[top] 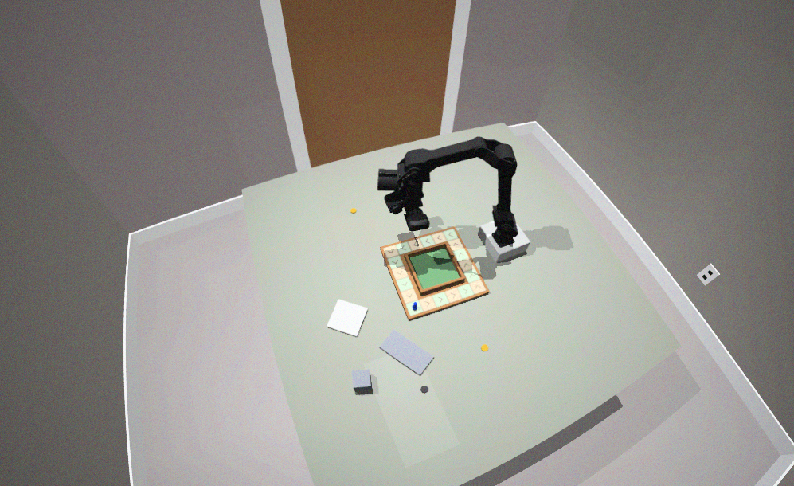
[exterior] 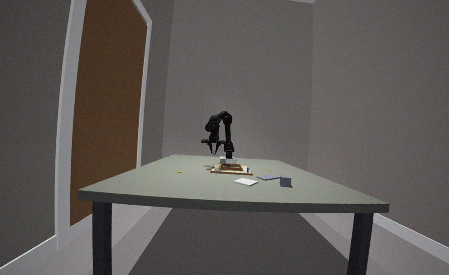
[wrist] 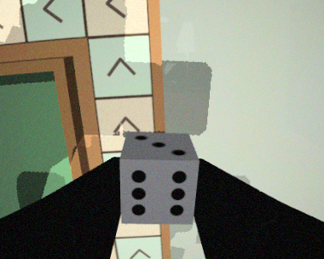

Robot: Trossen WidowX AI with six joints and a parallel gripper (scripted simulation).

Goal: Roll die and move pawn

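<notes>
The blue pawn lies 250 mm to the left of my gripper tip, 90 mm below it and 80 mm ahead of it. Round my gripper tip: white die: right at my gripper tip; green dice tray: 140 mm to the left, 110 mm below, 40 mm behind; white card: 290 mm ahead, 200 mm to the left, 120 mm below.
</notes>
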